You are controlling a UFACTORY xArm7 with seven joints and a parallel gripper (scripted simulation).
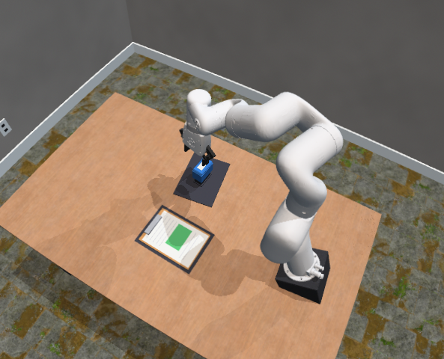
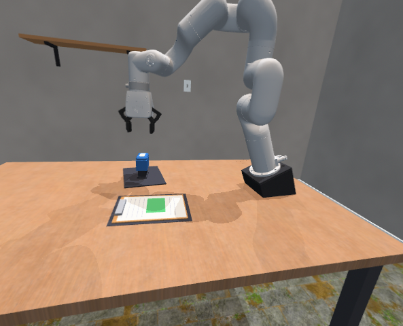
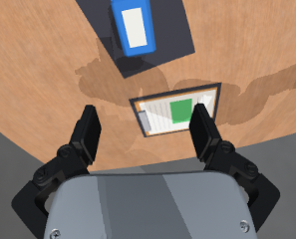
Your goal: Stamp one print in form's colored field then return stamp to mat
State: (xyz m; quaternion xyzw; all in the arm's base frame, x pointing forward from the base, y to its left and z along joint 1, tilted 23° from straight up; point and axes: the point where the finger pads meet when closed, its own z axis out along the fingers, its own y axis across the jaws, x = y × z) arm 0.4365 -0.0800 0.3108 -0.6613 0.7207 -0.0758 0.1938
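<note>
Right now my hand is 10 mm short of the blue stamp, 40 mm to the left of it and 170 mm above it. The rest, counted from my hand: dark mat 10 mm ahead, 40 mm to the right, 220 mm below; form 70 mm behind, 230 mm to the left, 220 mm below; black stamp base 10 mm ahead, 40 mm to the right, 200 mm below.
</note>
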